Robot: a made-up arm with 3 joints. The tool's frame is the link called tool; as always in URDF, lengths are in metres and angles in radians.
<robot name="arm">
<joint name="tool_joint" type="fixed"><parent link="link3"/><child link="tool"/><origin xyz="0.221 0 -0.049" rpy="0 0 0"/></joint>
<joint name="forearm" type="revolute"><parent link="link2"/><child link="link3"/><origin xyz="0.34 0.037 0.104" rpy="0 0 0"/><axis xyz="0 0 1"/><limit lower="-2.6" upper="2.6" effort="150" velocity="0.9"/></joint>
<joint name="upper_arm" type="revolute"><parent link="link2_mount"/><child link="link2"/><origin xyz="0.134 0.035 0.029" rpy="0 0 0"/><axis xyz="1 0 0"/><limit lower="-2.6" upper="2.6" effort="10" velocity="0.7"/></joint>
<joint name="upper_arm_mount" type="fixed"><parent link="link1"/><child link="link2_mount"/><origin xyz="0.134 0.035 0.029" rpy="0 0 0"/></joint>
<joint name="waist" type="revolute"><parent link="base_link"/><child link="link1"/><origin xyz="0 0 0.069" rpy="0 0 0"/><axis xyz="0 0 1"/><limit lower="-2.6" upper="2.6" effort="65" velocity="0.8"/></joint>
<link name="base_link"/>
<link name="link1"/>
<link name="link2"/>
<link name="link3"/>
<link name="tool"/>
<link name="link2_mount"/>
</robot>
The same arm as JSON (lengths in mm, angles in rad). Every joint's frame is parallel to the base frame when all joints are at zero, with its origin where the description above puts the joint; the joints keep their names.
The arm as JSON. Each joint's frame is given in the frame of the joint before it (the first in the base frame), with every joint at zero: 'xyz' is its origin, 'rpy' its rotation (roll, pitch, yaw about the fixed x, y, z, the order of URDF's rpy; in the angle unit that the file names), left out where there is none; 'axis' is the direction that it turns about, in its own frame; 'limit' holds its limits. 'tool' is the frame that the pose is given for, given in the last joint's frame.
{"units": {"length": "mm", "angle": "rad"}, "joints": [
  {"name": "waist", "type": "revolute", "origin": {"xyz": [0.0, 0.0, 69.0]}, "axis": [0.0, 0.0, 1.0], "limit": {"lower": -2.6, "upper": 2.6}},
  {"name": "upper_arm", "type": "revolute", "origin": {"xyz": [268.0, 70.0, 58.0]}, "axis": [1.0, 0.0, 0.0], "limit": {"lower": -2.6, "upper": 2.6}},
  {"name": "forearm", "type": "revolute", "origin": {"xyz": [340.0, 37.0, 104.0]}, "axis": [0.0, 0.0, 1.0], "limit": {"lower": -2.6, "upper": 2.6}}
], "tool": {"origin": {"xyz": [221.0, 0.0, -49.0]}}}

